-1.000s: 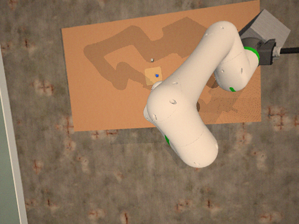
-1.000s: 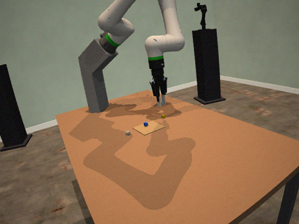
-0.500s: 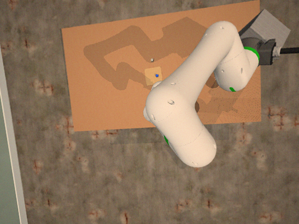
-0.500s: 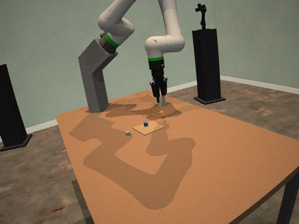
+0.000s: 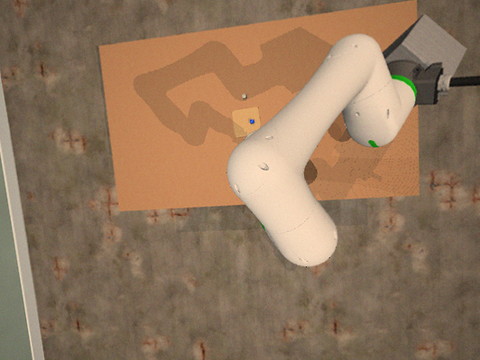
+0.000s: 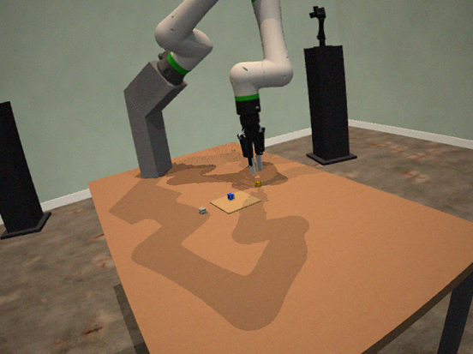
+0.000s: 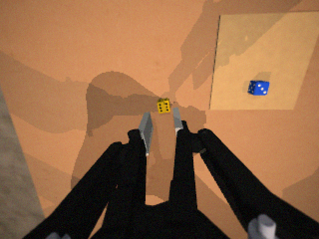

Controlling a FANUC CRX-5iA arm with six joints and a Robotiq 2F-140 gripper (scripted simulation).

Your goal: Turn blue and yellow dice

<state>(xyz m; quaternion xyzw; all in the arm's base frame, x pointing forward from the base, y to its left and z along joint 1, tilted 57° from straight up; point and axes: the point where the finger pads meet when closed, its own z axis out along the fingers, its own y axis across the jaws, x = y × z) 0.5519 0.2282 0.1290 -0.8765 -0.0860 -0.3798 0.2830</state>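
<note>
Right now the yellow die is 80 mm below my hand. The rest, counted from my hand: blue die (130 mm to the right, 80 mm below, 80 mm ahead); white die (250 mm to the right, 140 mm ahead, 80 mm below); tan mat (120 mm to the right, 110 mm ahead, 90 mm below).
</note>
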